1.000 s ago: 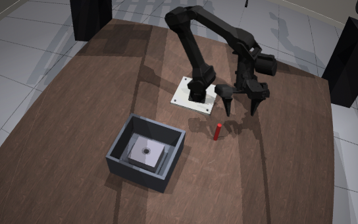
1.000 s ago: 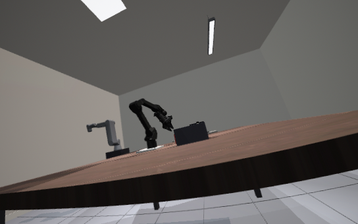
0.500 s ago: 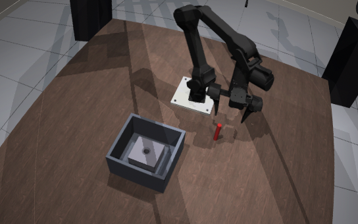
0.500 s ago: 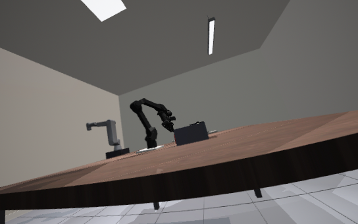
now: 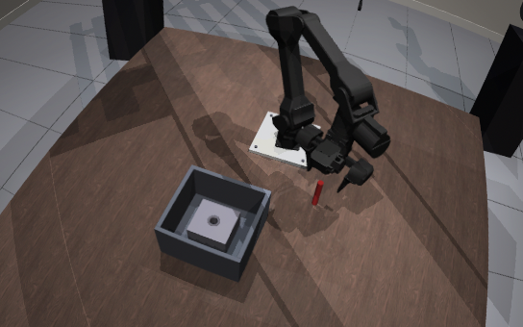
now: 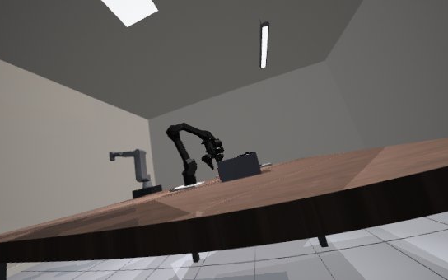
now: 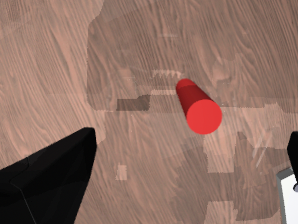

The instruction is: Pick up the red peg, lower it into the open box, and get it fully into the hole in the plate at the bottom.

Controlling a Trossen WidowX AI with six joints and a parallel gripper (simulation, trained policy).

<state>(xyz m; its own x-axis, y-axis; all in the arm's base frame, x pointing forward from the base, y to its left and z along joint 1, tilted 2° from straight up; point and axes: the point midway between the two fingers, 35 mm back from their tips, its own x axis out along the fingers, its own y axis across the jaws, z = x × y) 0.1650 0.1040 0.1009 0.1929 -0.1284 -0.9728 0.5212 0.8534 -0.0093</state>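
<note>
Now: the red peg 10 mm ahead of my gripper tip, 10 mm to the right of it and 40 mm below it. From my gripper tip the other things lie so: grey box (150 mm ahead, 220 mm to the right, 50 mm below); plate (150 mm ahead, 220 mm to the right, 30 mm below).
</note>
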